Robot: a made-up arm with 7 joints. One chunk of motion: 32 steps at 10 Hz.
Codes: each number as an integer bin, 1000 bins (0 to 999) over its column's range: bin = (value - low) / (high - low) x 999, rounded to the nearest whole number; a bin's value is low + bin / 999 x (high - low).
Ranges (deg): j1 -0.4..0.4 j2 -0.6..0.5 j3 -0.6..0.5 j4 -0.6..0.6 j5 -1..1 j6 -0.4..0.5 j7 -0.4..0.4
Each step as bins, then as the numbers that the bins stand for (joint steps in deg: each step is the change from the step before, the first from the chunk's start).
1 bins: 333 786 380 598 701 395 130
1 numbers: -0.133 0.265 -0.182 0.118 0.403 -0.044 -0.296
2 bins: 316 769 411 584 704 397 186
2 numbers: -0.147 0.247 -0.147 0.102 0.409 -0.042 -0.251
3 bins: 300 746 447 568 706 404 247
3 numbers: -0.160 0.221 -0.108 0.082 0.413 -0.036 -0.202
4 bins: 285 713 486 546 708 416 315
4 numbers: -0.172 0.185 -0.065 0.056 0.417 -0.025 -0.148
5 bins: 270 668 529 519 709 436 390
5 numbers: -0.184 0.136 -0.018 0.023 0.419 -0.007 -0.088
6 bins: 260 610 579 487 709 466 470
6 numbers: -0.192 0.072 0.038 -0.015 0.419 0.020 -0.024
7 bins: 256 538 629 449 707 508 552
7 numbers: -0.195 -0.008 0.093 -0.061 0.415 0.058 0.042
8 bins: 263 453 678 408 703 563 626
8 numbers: -0.189 -0.101 0.147 -0.110 0.407 0.107 0.101
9 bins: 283 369 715 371 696 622 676
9 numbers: -0.173 -0.194 0.187 -0.154 0.393 0.160 0.141
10 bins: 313 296 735 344 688 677 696
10 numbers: -0.149 -0.274 0.209 -0.187 0.377 0.210 0.157
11 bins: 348 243 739 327 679 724 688
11 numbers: -0.121 -0.332 0.214 -0.207 0.359 0.252 0.151
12 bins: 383 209 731 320 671 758 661
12 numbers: -0.093 -0.370 0.205 -0.216 0.343 0.283 0.129
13 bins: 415 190 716 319 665 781 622
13 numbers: -0.068 -0.391 0.188 -0.217 0.331 0.304 0.098
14 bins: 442 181 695 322 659 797 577
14 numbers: -0.046 -0.401 0.165 -0.213 0.319 0.318 0.062
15 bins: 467 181 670 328 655 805 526
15 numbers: -0.026 -0.401 0.138 -0.206 0.311 0.325 0.021
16 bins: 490 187 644 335 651 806 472
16 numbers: -0.008 -0.394 0.109 -0.198 0.303 0.326 -0.022
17 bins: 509 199 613 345 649 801 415
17 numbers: 0.008 -0.381 0.075 -0.186 0.299 0.322 -0.068
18 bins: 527 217 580 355 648 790 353
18 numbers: 0.022 -0.361 0.039 -0.174 0.297 0.312 -0.117
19 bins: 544 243 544 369 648 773 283
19 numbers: 0.036 -0.332 -0.001 -0.157 0.297 0.296 -0.173
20 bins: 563 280 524 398 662 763 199
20 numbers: 0.051 -0.292 -0.023 -0.122 0.325 0.287 -0.241
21 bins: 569 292 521 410 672 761 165
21 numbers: 0.056 -0.278 -0.026 -0.108 0.345 0.286 -0.268
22 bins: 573 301 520 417 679 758 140
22 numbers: 0.059 -0.269 -0.027 -0.099 0.359 0.283 -0.288
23 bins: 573 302 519 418 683 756 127
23 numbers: 0.059 -0.267 -0.029 -0.098 0.367 0.281 -0.298
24 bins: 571 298 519 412 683 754 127
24 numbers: 0.057 -0.272 -0.029 -0.105 0.367 0.279 -0.298
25 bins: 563 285 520 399 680 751 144
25 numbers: 0.051 -0.286 -0.027 -0.121 0.361 0.277 -0.285
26 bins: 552 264 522 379 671 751 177
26 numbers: 0.042 -0.309 -0.025 -0.145 0.343 0.277 -0.258
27 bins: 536 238 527 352 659 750 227
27 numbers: 0.029 -0.338 -0.020 -0.177 0.319 0.276 -0.218
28 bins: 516 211 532 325 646 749 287
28 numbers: 0.013 -0.368 -0.014 -0.210 0.293 0.275 -0.170
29 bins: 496 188 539 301 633 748 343
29 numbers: -0.003 -0.393 -0.007 -0.238 0.267 0.274 -0.125
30 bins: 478 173 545 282 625 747 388
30 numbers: -0.017 -0.410 0.000 -0.261 0.251 0.273 -0.089
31 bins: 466 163 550 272 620 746 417
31 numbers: -0.027 -0.421 0.006 -0.273 0.241 0.272 -0.066
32 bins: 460 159 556 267 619 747 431
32 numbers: -0.032 -0.425 0.012 -0.279 0.239 0.273 -0.055
